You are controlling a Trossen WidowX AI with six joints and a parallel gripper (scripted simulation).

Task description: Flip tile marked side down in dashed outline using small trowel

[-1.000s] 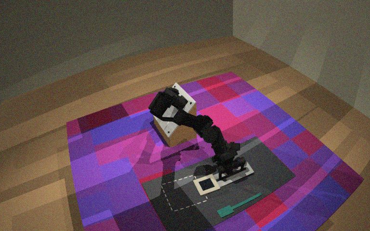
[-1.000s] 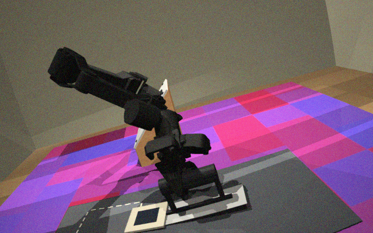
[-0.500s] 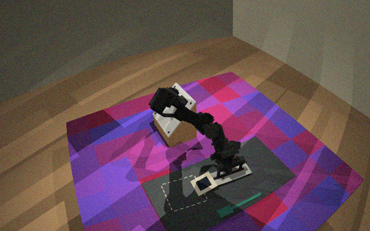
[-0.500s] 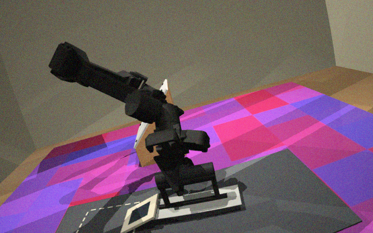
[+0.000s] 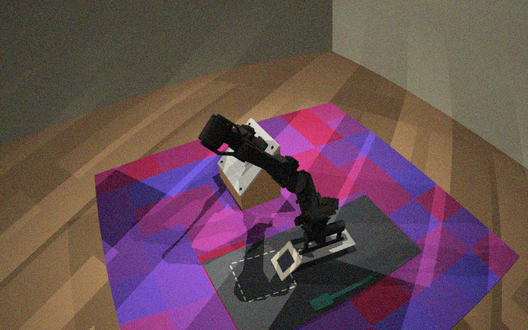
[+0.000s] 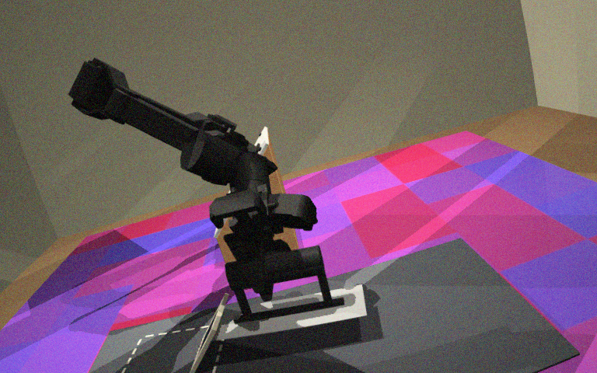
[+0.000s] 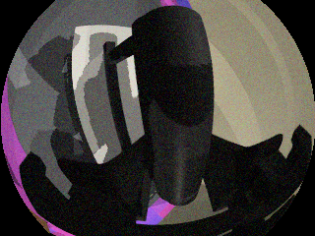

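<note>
The tile is 9 cm to the right of my gripper tip, 6 cm below it and 4 cm behind it. Round my gripper tip: grey mat: 11 cm below; green trowel: 14 cm ahead, 9 cm below, 2 cm to the right.
</note>
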